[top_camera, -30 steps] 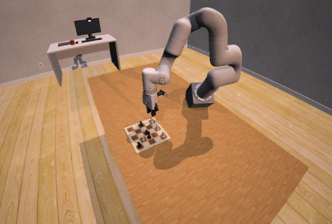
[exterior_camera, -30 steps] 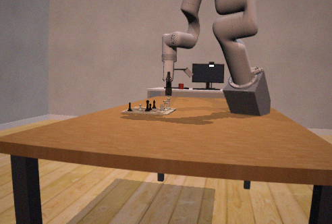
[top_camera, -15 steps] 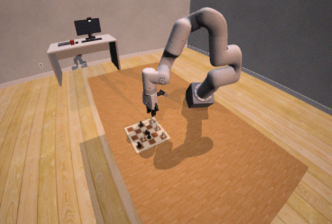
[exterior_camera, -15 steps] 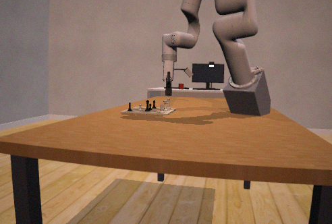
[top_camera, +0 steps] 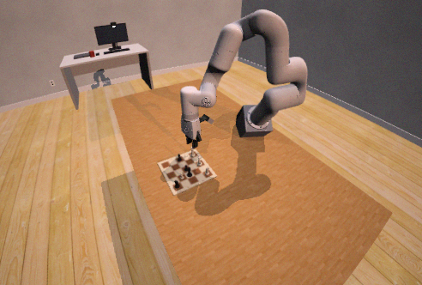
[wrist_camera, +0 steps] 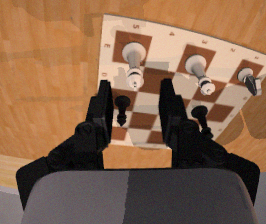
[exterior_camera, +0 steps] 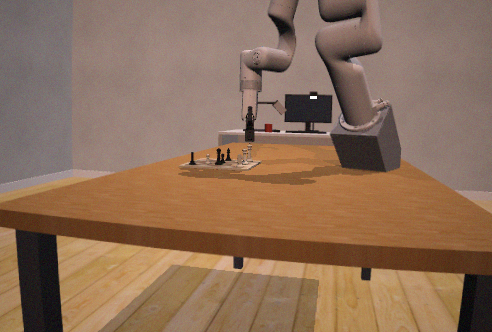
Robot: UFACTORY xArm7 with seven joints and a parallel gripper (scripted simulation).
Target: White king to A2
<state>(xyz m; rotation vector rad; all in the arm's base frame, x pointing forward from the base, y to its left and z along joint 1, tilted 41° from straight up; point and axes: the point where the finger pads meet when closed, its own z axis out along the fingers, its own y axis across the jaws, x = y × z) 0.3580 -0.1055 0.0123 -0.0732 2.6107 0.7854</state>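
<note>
The white king lies 6 cm below my hand. Round my hand: chessboard 9 cm below, 8 cm ahead, 7 cm to the left; white pawn 12 cm ahead, 11 cm to the left, 8 cm below; black piece 16 cm ahead, 14 cm to the left, 7 cm below.
</note>
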